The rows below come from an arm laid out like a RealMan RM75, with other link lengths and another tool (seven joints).
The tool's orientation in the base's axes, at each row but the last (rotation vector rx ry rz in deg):
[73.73 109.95 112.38]
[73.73 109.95 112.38]
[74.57 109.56 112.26]
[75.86 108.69 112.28]
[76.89 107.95 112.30]
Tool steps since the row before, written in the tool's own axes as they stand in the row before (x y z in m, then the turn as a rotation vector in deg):
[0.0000 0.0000 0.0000 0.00 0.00 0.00]
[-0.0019 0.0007 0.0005 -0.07 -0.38 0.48]
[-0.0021 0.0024 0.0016 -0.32 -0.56 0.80]
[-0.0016 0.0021 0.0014 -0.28 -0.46 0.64]
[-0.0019 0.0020 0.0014 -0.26 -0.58 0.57]
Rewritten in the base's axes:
[0.0000 0.0000 0.0000 0.00 0.00 0.00]
[0.0018 -0.0009 -0.0004 0.16 0.40 -0.44]
[0.0034 -0.0005 0.0008 0.44 0.53 -0.77]
[0.0029 -0.0004 0.0008 0.36 0.41 -0.63]
[0.0030 -0.0006 0.0005 0.24 0.40 -0.71]

